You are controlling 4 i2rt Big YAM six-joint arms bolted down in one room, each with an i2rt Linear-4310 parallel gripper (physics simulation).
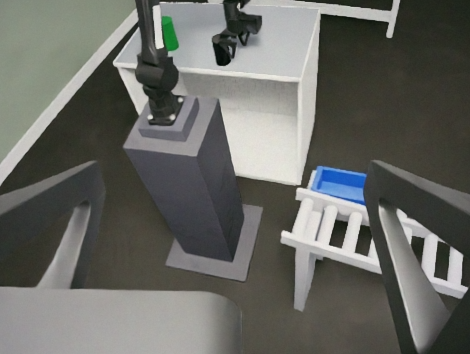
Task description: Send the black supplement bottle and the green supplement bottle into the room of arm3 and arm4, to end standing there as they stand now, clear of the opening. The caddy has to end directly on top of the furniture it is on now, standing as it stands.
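The black supplement bottle (pixel 222 53) stands on the grey-topped white cabinet (pixel 280 52), near its front edge. The green supplement bottle (pixel 169 34) stands on the same top at the left, partly behind the dark arm's upright links. Arm2's gripper (pixel 227 47) reaches down at the black bottle, with finger parts at its top and right side; whether it grips it cannot be told. The blue caddy (pixel 340 185) stands upright on the white slatted bench (pixel 327 249), partly hidden by arm1's right finger. Arm1's gripper (pixel 235 162) is open and empty, high above the floor.
A dark grey pedestal (pixel 175 190) carries the other arm's base (pixel 164 107) in front of the cabinet. A pale green wall (pixel 45 60) with a white skirting runs along the left. A white rail (pixel 350 11) with a post stands at the back right.
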